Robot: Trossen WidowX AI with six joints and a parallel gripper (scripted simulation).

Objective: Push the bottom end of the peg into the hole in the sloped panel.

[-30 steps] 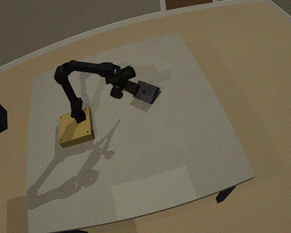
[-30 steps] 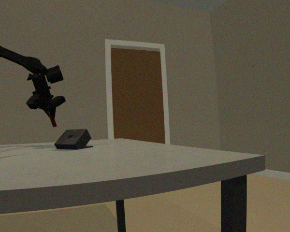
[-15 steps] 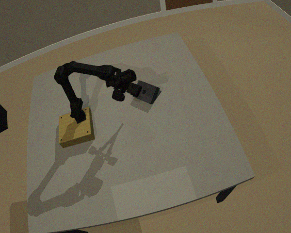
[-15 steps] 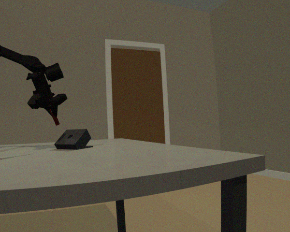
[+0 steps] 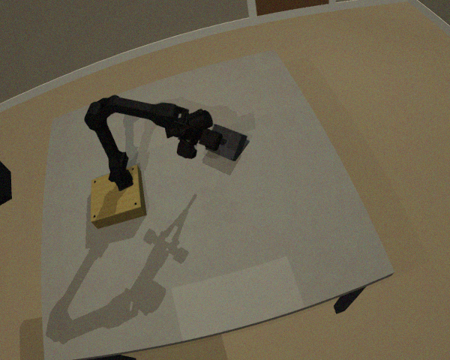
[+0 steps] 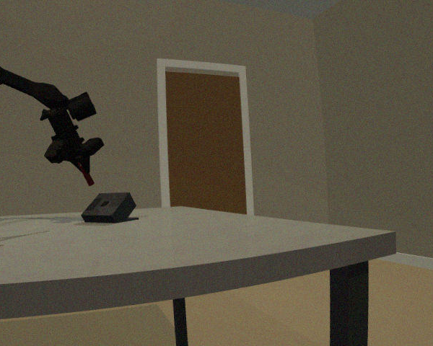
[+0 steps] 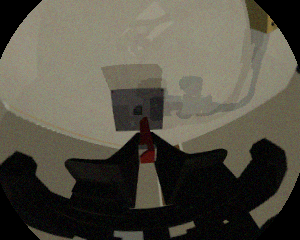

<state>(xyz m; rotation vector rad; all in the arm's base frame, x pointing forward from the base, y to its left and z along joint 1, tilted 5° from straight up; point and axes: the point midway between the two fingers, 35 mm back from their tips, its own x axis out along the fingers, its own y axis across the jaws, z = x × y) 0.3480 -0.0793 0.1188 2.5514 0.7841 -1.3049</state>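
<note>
Now: the sloped panel 12 cm below my gripper tip, 7 cm ahead of it and 3 cm to the left of it. Round my gripper tip: peg: 1 cm to the right, 1 cm behind, 1 cm above.
</note>
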